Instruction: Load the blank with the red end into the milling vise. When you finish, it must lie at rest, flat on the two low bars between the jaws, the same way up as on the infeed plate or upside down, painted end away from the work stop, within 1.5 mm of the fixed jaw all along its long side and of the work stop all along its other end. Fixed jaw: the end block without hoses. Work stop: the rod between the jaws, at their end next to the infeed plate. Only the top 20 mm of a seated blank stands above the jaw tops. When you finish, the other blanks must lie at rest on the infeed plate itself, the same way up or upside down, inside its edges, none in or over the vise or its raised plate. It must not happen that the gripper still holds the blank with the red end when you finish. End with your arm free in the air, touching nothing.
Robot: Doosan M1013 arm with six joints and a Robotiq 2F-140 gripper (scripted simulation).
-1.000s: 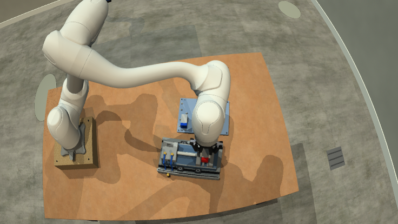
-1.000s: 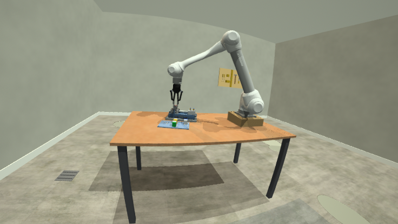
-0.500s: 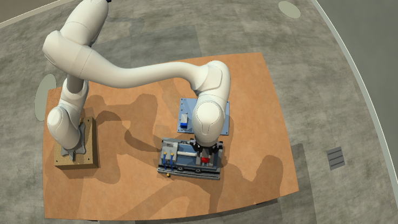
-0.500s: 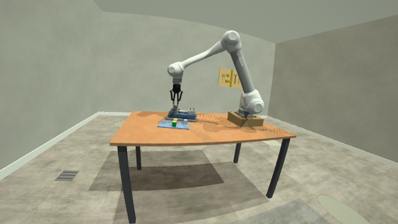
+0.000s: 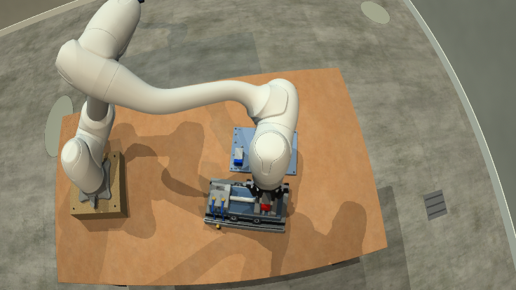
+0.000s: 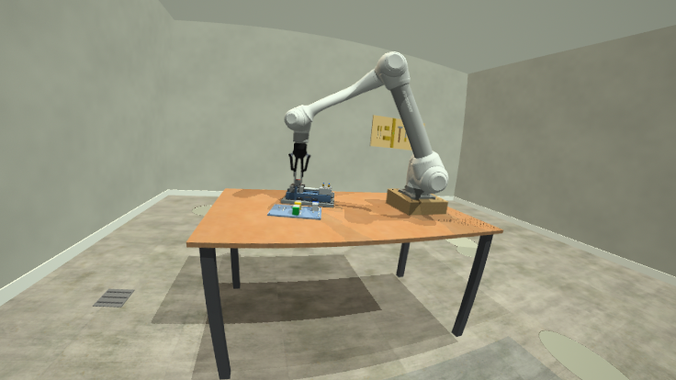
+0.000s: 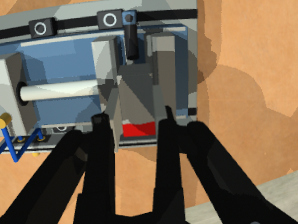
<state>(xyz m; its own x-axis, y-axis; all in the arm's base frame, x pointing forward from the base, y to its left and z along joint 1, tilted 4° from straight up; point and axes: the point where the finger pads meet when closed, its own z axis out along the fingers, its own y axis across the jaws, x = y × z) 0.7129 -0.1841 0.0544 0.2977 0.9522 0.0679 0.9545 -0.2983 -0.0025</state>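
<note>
My hand is 30 mm above the red-ended blank. From my hand the other things lie so: fixed jaw: 60 mm below, 30 mm ahead; then work stop rod: 50 mm to the left, 50 mm below, 10 mm ahead; then moving jaw: 60 mm below, 30 mm behind, 10 mm to the left.
</note>
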